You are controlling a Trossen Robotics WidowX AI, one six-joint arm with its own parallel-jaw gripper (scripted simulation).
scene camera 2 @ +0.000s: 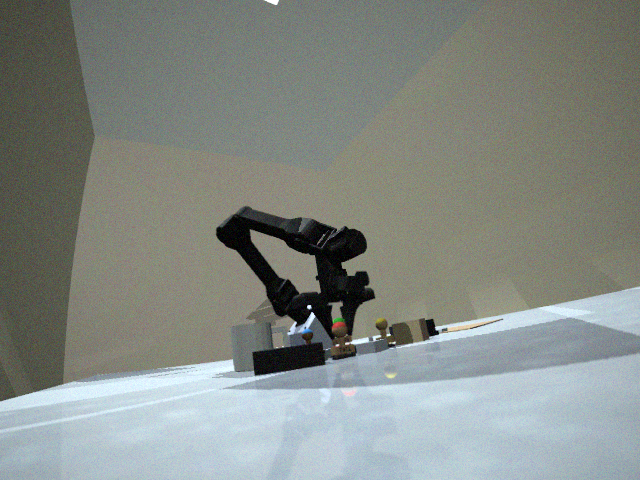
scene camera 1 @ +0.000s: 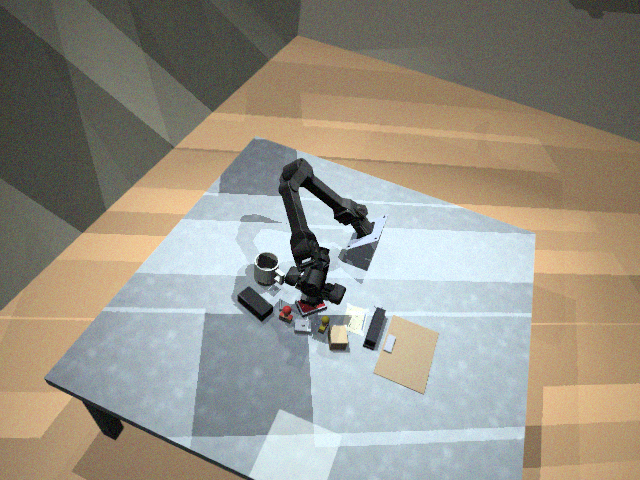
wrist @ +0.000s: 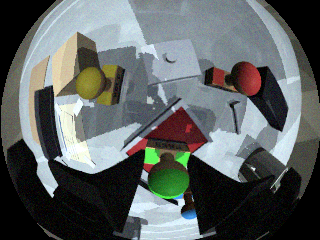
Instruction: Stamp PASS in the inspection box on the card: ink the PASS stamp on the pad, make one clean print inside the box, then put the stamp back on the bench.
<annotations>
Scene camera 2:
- gripper: 341, 337
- wooden block: 413, 331
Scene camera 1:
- gripper: 312, 300
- mug: 266, 267
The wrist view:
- gripper: 167, 156
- green-knobbed stamp: 168, 178
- red-knobbed stamp: 245, 79
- mug: 260, 163
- wooden block: 79, 52
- yellow-knobbed stamp: 105, 84
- black bar: 46, 129
</annotations>
